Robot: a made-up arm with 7 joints.
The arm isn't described. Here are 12 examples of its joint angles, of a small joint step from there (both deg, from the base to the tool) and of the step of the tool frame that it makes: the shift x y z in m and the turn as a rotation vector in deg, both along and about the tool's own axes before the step.
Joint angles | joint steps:
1: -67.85 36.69 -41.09 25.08 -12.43 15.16 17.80 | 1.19 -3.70 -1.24 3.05 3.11 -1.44 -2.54
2: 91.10 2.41 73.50 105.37 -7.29 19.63 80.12 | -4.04 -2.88 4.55 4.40 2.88 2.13 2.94
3: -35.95 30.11 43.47 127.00 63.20 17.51 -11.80 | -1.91 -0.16 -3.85 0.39 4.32 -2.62 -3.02
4: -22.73 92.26 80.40 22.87 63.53 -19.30 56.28 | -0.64 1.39 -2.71 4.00 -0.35 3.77 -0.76
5: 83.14 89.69 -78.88 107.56 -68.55 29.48 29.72 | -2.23 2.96 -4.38 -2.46 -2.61 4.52 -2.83
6: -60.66 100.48 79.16 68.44 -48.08 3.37 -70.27 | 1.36 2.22 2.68 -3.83 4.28 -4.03 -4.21
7: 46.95 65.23 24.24 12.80 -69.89 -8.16 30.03 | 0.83 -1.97 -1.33 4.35 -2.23 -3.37 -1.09
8: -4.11 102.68 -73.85 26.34 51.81 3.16 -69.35 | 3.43 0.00 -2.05 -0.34 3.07 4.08 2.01
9: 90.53 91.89 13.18 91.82 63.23 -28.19 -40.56 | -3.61 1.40 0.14 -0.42 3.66 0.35 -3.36
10: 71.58 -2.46 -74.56 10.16 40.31 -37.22 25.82 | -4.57 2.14 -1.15 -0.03 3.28 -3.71 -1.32
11: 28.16 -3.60 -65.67 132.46 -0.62 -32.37 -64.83 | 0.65 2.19 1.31 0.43 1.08 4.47 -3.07
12: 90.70 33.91 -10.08 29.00 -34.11 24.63 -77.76 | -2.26 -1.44 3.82 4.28 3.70 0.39 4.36
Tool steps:
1: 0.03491 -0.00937 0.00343 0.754 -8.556 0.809
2: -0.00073 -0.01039 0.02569 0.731 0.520 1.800
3: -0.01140 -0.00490 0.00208 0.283 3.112 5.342
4: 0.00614 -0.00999 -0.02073 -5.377 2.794 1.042
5: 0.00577 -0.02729 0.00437 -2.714 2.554 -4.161
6: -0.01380 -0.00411 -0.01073 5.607 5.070 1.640
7: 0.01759 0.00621 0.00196 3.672 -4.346 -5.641
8: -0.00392 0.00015 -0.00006 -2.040 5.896 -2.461
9: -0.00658 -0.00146 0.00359 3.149 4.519 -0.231
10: -0.02636 -0.01654 0.01948 2.564 0.080 3.100
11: 0.00237 0.00587 -0.00310 2.540 1.630 -5.564
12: 0.00499 0.00510 0.00435 -6.026 6.026 3.492
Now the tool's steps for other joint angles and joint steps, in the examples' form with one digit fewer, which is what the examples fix.
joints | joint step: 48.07 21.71 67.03 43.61 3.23 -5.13 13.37 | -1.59 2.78 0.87 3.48 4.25 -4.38 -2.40
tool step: 0.0253 0.0149 -0.0028 4.08 -10.32 0.34
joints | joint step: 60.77 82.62 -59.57 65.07 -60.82 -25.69 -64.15 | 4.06 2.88 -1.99 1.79 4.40 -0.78 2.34
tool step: -0.0110 0.0142 0.0034 0.07 3.30 -0.23
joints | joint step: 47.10 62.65 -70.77 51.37 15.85 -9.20 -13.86 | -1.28 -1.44 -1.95 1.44 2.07 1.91 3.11
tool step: 0.0068 -0.0178 0.0004 -6.62 0.61 1.41
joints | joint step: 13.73 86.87 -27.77 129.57 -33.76 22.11 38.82 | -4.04 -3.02 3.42 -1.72 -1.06 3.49 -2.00
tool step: 0.0006 -0.0040 -0.0071 2.01 2.75 4.28
